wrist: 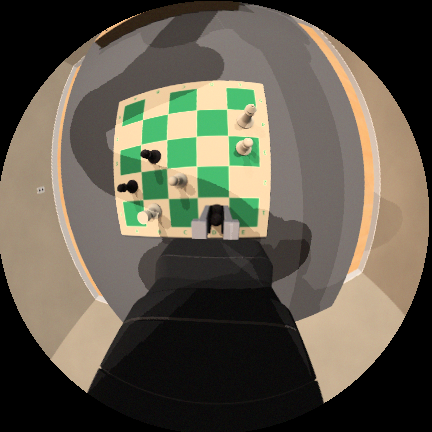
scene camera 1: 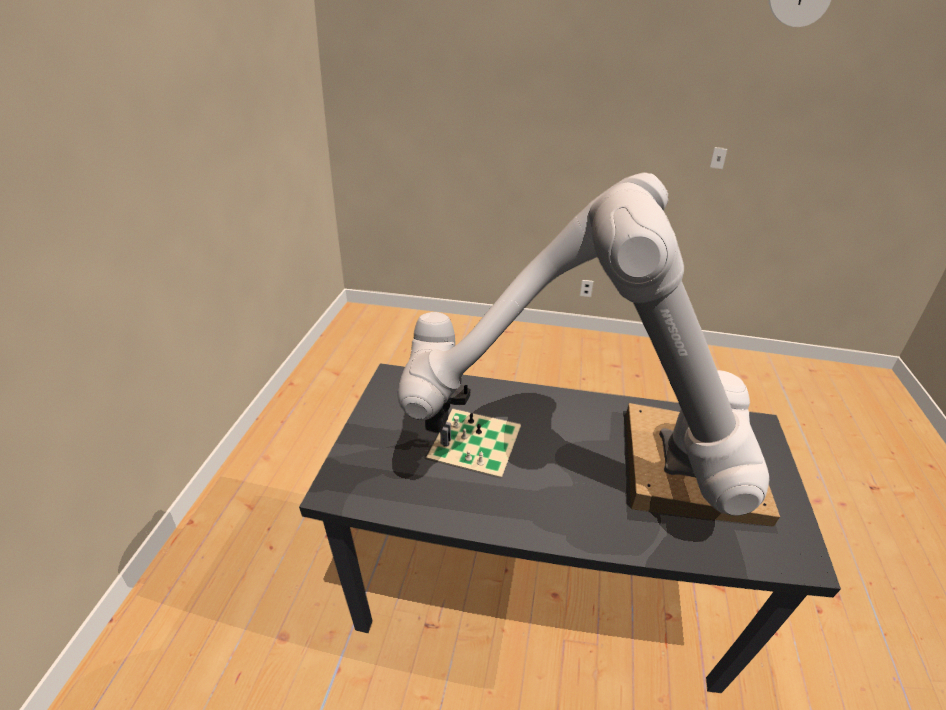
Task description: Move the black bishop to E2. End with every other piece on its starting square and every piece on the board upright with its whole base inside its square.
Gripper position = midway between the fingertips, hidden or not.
In view: my gripper [wrist: 216, 213] and a chessboard [scene camera 1: 497, 439].
The chessboard is seen too in the wrist view [wrist: 193, 125].
